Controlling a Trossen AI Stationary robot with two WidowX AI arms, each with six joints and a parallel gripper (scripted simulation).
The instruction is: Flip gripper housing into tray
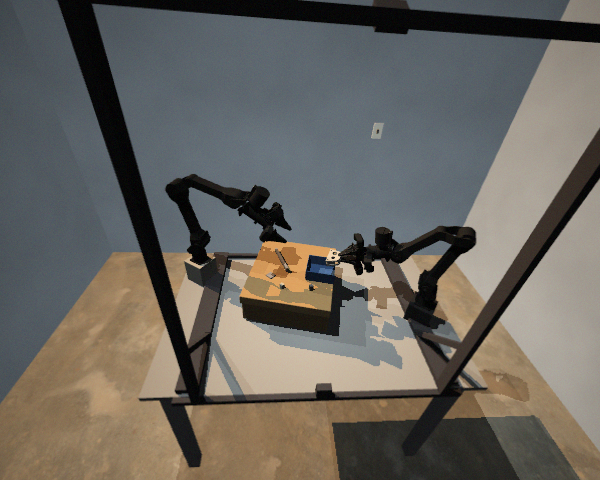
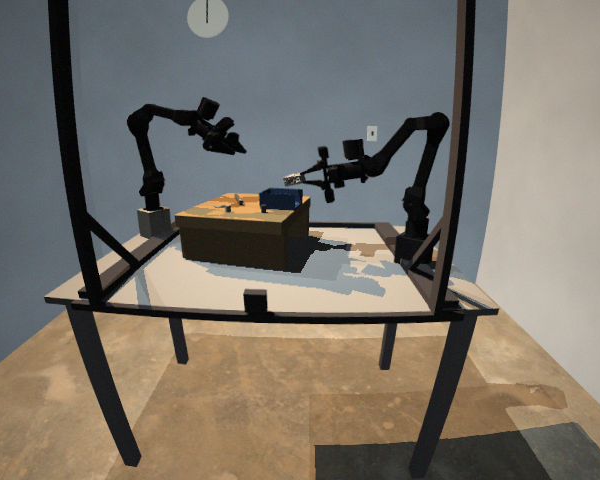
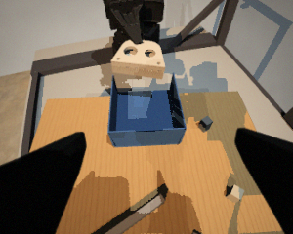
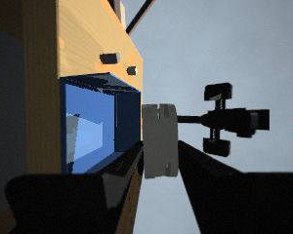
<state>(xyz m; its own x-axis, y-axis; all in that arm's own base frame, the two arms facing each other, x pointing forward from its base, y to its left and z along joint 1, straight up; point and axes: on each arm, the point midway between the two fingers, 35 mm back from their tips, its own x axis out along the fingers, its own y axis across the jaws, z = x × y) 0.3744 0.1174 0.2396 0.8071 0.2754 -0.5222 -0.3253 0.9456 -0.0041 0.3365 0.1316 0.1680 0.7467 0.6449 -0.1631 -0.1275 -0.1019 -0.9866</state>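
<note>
The gripper housing half is 1 cm behind my right hand and 5 cm to the left of it. Round my right hand: white gripper housing: 1 cm behind, 5 cm to the left, 2 cm below; grey rod: 2 cm ahead, 28 cm to the left, 10 cm below; wooden block: 2 cm behind, 22 cm to the left, 16 cm below.
</note>
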